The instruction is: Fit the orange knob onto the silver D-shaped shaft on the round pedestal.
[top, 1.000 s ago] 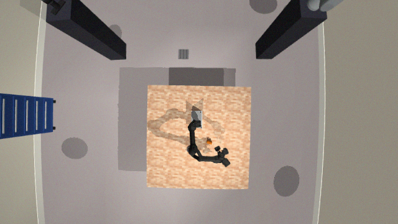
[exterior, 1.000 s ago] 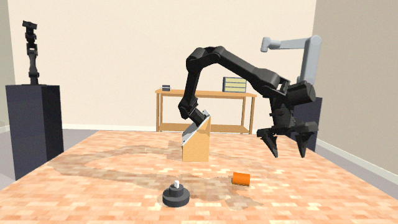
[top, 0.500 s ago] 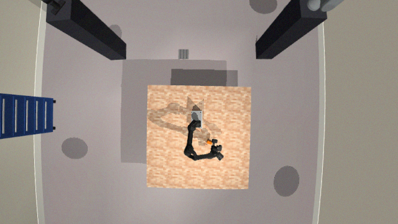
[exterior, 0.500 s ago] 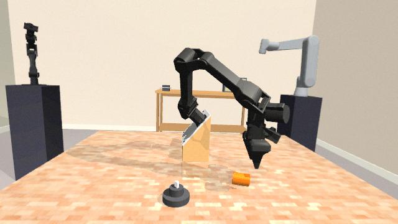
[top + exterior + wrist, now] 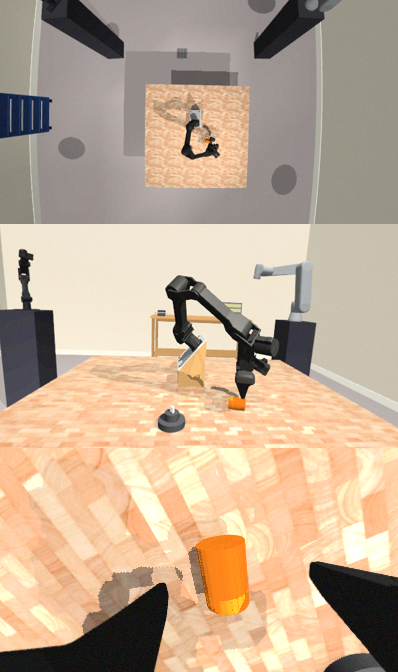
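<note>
The orange knob is 40 mm below my gripper tip and 10 mm behind it. The rest, counted from my gripper tip: round pedestal (250 mm to the right, 80 mm ahead, 30 mm below).
</note>
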